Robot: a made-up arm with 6 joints. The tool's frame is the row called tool.
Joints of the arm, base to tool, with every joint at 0 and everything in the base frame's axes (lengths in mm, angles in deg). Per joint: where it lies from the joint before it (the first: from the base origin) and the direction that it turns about. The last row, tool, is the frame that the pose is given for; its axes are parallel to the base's.
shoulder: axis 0 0 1 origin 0.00 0.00 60.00
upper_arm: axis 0 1 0 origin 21.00 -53.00 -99.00
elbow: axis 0 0 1 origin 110.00 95.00 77.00
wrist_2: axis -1 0 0 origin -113.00 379.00 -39.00
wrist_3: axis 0 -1 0 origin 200.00 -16.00 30.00
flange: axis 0 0 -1 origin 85.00 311.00 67.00
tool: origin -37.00 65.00 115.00
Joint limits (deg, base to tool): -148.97..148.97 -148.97..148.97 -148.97..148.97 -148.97..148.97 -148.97..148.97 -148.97..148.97
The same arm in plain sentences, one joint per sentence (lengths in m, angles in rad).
The arm has six revolute joints in a row. What follows holds with every joint at zero, and every direction is one of the base frame's. Joint 1 is mounted 0.06 m along +z from the base frame's origin and rotates about +z, from -2.6 to 2.6 rad. Joint 2 is mounted 0.021 m along +x and 0.053 m along -y and 0.099 m along -z from joint 1 and rotates about +y, from -2.6 to 2.6 rad. Joint 3 is mounted 0.11 m along +x and 0.095 m along +y and 0.077 m along +z from joint 2 and rotates about +z, from -2.6 to 2.6 rad. Joint 4 is mounted 0.113 m along -x and 0.379 m along +y and 0.039 m along -z from joint 3 and rotates about -x, from -2.6 to 2.6 rad. Joint 5 is mounted 0.2 m along +x and 0.016 m along -y and 0.03 m along +z from joint 4 and rotates about -y, from -2.6 to 2.6 rad. Joint 6 is mounted 0.085 m along +x and 0.311 m along +y and 0.067 m along +z from joint 5 and rotates about -z, from -2.6 to 2.6 rad. The tool frame, which is the frame that the pose is given for, is mounted 0.037 m along -x and 0.065 m along +y and 0.115 m along +z from joint 6; its axes are parallel to the base frame's.
